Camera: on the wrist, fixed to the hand. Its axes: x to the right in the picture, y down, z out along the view.
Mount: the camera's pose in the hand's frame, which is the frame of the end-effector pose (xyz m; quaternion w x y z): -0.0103 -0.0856 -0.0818 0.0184 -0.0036 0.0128 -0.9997
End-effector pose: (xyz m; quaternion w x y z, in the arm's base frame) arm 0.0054 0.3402 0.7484 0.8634 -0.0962 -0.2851 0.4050
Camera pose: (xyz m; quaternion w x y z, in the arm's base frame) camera 0.1020 0.2818 0.7111 0.4241 0.2750 -0.0918 -0.8580
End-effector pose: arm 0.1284 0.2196 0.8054 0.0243 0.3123 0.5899 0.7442
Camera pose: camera 0.0679 0.1708 0.7155 0.7381 -0.5936 0.3207 -0.0045
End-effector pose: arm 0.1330 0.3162 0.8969 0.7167 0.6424 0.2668 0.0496
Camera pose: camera 0.0645 0.3706 0.8165 0.0617 -0.2581 0.6561 -0.7064
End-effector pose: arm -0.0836 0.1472 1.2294 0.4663 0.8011 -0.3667 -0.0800
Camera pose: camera -0.0086 0.2357 1.2034 0.0638 -0.3807 -0.8004 0.4587
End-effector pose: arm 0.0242 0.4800 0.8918 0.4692 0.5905 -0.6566 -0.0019
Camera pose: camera 0.1396 0.5072 0.8836 0.0173 0.6656 0.5843 -0.4639
